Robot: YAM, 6 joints.
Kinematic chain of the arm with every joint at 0, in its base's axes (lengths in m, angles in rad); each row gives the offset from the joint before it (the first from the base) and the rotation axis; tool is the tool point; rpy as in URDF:
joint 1: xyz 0 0 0.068 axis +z
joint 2: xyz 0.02 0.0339 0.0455 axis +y
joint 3: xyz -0.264 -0.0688 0 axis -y
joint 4: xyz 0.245 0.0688 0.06 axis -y
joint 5: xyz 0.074 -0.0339 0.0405 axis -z
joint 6: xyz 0.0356 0 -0.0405 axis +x
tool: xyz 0 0 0 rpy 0 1.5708 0
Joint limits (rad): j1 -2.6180..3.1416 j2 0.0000..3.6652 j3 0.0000..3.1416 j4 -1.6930..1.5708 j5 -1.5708..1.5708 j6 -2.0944..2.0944
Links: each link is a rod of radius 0.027 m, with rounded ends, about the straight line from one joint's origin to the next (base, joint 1, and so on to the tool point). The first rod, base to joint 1, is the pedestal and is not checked.
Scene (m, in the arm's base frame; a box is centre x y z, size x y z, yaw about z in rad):
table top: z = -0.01
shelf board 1: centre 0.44 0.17 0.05 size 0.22 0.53 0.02 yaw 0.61
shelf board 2: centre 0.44 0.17 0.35 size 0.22 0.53 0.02 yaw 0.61
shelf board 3: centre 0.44 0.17 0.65 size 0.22 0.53 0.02 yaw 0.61
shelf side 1: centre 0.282 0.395 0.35 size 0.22 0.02 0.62 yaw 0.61
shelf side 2: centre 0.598 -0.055 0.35 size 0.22 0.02 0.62 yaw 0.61
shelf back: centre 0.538 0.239 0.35 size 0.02 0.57 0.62 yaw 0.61
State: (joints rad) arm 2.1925 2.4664 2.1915 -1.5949 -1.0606 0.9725
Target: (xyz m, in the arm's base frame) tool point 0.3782 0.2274 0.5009
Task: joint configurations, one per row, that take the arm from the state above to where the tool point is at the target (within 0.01 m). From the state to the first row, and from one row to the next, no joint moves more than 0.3 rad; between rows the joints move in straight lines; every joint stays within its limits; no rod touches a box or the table.
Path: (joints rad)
1: 1.9051 2.2195 2.3541 -1.6276 -0.8892 0.9192
2: 1.6177 1.9727 2.5167 -1.6603 -0.7179 0.8659
3: 1.3303 1.7258 2.6794 -1.6930 -0.5465 0.8125
4: 1.0970 1.6978 2.5740 -1.6321 -0.6065 0.8525
5: 0.8637 1.6697 2.4686 -1.5712 -0.6666 0.8925
6: 0.6304 1.6417 2.3633 -1.5104 -0.7266 0.9325
7: 0.3971 1.6137 2.2579 -1.4495 -0.7866 0.9725
8: 0.4256 1.8139 2.4496 -1.2226 -0.7965 0.9725
9: 0.4541 2.0142 2.6414 -0.9956 -0.8064 0.9725
10: 0.4825 2.2145 2.8331 -0.7687 -0.8163 0.9725

